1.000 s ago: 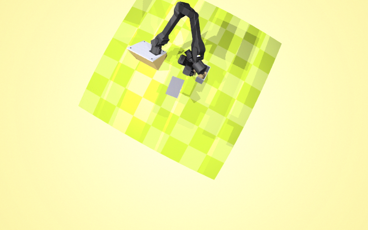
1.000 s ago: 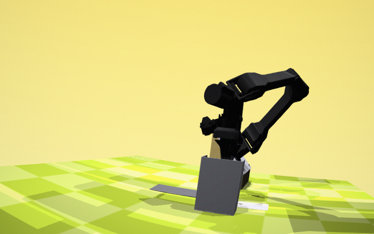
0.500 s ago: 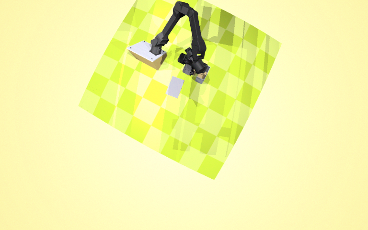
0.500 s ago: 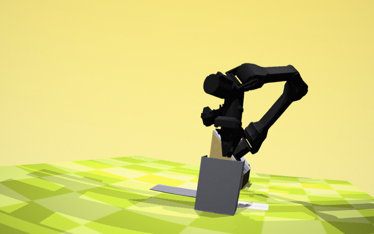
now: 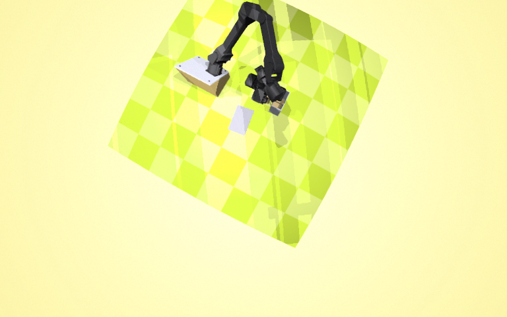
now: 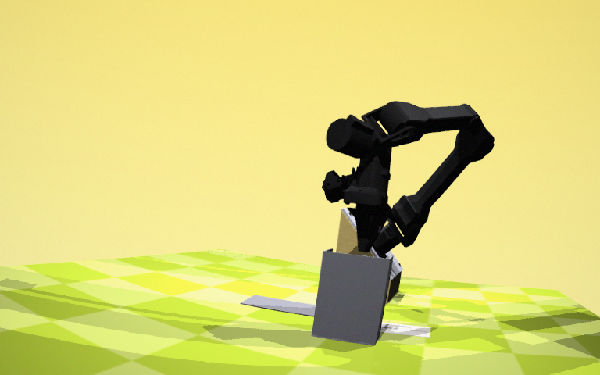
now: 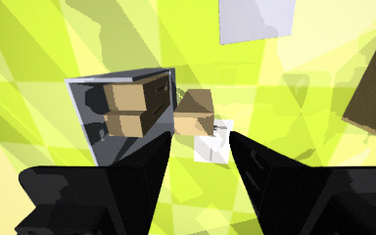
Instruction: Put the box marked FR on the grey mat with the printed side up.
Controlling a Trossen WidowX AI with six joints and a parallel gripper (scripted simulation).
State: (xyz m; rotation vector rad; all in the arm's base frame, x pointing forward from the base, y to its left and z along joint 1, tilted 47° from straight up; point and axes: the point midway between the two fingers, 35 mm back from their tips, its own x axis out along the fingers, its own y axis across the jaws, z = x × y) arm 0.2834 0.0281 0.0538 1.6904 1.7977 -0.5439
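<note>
Right now the grey mat is 40 mm behind my gripper tip, 170 mm to the right of it and 140 mm below it. From my gripper tip the other things lie so: thin white slab: 40 mm behind, 90 mm to the left, 140 mm below.
</note>
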